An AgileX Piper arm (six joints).
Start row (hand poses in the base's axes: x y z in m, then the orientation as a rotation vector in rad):
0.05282 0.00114 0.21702 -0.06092 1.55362 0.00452
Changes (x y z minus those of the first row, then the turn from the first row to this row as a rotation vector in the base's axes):
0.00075 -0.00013 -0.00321 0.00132 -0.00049 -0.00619
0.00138 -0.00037 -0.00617 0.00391 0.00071 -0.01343
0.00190 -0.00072 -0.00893 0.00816 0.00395 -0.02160
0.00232 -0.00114 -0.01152 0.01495 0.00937 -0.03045
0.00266 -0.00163 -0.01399 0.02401 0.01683 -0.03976
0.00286 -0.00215 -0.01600 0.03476 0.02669 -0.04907
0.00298 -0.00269 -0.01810 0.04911 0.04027 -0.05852
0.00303 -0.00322 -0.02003 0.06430 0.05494 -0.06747
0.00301 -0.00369 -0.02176 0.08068 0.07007 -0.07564
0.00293 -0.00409 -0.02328 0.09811 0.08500 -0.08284
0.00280 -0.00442 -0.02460 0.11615 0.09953 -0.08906
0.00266 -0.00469 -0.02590 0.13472 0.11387 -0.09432
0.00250 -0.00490 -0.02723 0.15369 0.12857 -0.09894
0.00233 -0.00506 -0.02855 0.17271 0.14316 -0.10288
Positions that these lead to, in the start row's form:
0.05357 0.00101 0.21381 -0.05507 1.55330 0.00064
0.05420 0.00077 0.21085 -0.04740 1.55466 -0.00303
0.05472 0.00042 0.20809 -0.03770 1.55805 -0.00609
0.05514 0.00000 0.20550 -0.02546 1.56358 -0.00764
0.05548 -0.00049 0.20303 -0.01104 1.57107 -0.00774
0.05568 -0.00101 0.20102 0.00475 1.58089 -0.00645
0.05580 -0.00155 0.19892 0.02358 1.59427 -0.00235
0.05585 -0.00208 0.19699 0.04277 1.60863 0.00286
0.05583 -0.00255 0.19526 0.06237 1.62331 0.00966
0.05575 -0.00295 0.19374 0.08213 1.63764 0.01807
0.05562 -0.00328 0.19242 0.10168 1.65144 0.02776
0.05548 -0.00355 0.19112 0.12097 1.66490 0.03868
0.05532 -0.00376 0.18979 0.14016 1.67858 0.05047
0.05515 -0.00392 0.18847 0.15892 1.69203 0.06289

